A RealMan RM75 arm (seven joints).
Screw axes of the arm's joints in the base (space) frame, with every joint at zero. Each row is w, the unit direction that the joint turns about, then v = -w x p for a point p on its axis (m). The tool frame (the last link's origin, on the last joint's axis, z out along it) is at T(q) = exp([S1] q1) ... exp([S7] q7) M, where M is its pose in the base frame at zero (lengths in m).
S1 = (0, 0, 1, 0, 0, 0)
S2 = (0, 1, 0, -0.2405, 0, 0)
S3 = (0, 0, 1, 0, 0, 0)
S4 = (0, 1, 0, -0.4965, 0, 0)
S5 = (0, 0, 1, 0, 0, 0)
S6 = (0, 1, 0, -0.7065, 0, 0)
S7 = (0, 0, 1, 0, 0, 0)
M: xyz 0 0 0.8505 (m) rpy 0 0 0 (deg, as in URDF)
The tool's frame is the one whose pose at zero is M.
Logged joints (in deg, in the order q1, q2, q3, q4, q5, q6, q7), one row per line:
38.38, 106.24, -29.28, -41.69, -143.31, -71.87, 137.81
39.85, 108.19, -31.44, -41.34, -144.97, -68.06, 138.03
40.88, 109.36, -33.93, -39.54, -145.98, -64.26, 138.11
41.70, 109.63, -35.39, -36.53, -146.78, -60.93, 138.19
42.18, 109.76, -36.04, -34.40, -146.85, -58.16, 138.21
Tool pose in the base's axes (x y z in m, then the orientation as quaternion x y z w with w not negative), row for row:
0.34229, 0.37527, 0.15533, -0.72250, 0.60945, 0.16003, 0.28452
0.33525, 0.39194, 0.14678, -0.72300, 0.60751, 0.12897, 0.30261
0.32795, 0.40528, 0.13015, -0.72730, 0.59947, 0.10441, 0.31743
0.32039, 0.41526, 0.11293, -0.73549, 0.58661, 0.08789, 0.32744
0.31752, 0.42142, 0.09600, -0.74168, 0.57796, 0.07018, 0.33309
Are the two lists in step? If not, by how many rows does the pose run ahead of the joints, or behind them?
The pose runs 2 rows behind the joints: the pose in row i belongs to the joints in row i - 2.
